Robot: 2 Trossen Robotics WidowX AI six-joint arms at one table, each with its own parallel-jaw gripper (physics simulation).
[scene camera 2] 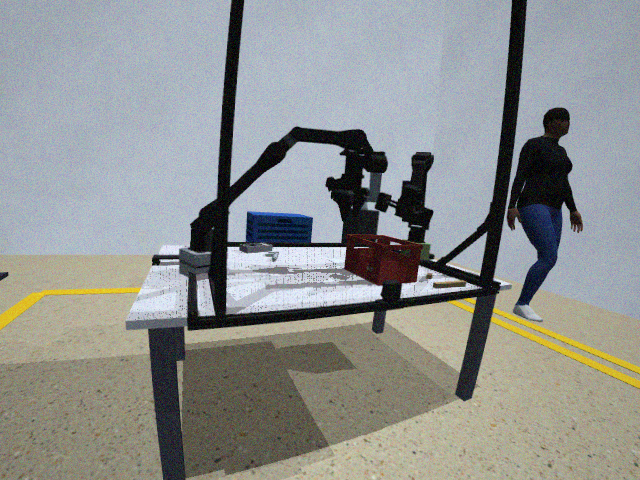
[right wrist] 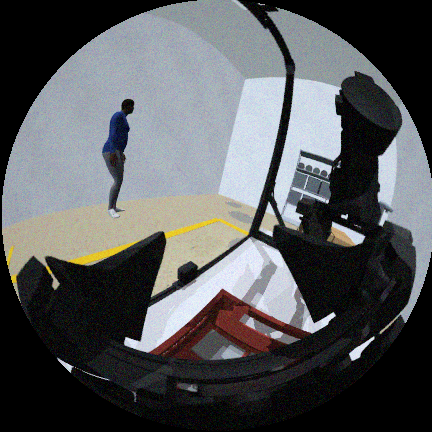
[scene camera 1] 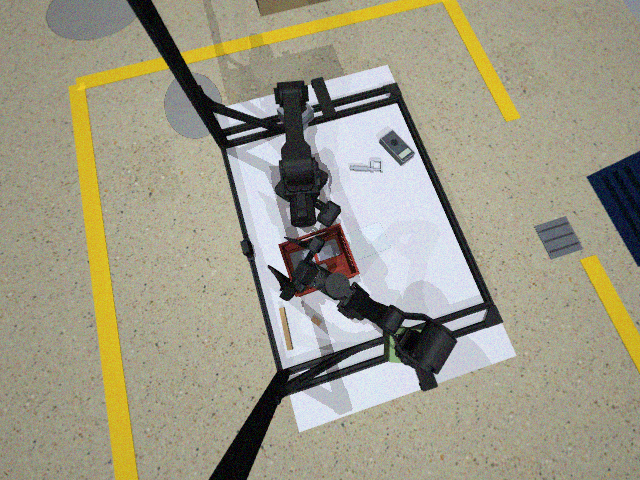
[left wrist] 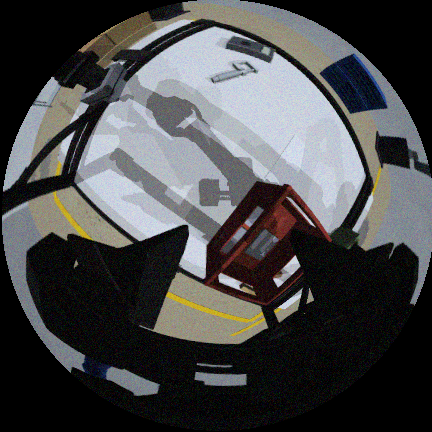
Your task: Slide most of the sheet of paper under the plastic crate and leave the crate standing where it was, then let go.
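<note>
The red plastic crate (scene camera 1: 350,253) (scene camera 2: 398,266) (left wrist: 270,192) (right wrist: 245,327) stands upright at the table's left-hand long edge in scene camera 1. The white sheet of paper (scene camera 1: 374,240) is a faint outline beside the crate's right wall there; its edge shows beyond the crate in the left wrist view. How much lies under the crate is hidden. My left gripper (scene camera 2: 345,219) (left wrist: 241,232) is open and empty, pointing down above the table; its fingers are hidden in scene camera 1. My right gripper (scene camera 1: 277,252) (right wrist: 220,233) is open and empty, high over the crate's left side in scene camera 1.
A grey handheld device (scene camera 1: 397,146) (left wrist: 250,48) and a metal tool (scene camera 1: 367,166) (left wrist: 232,72) lie in the upper right of scene camera 1. A wooden strip (scene camera 1: 285,328) (scene camera 2: 449,284) and small brown block (scene camera 1: 316,320) lie below the crate there. Black rails border the table.
</note>
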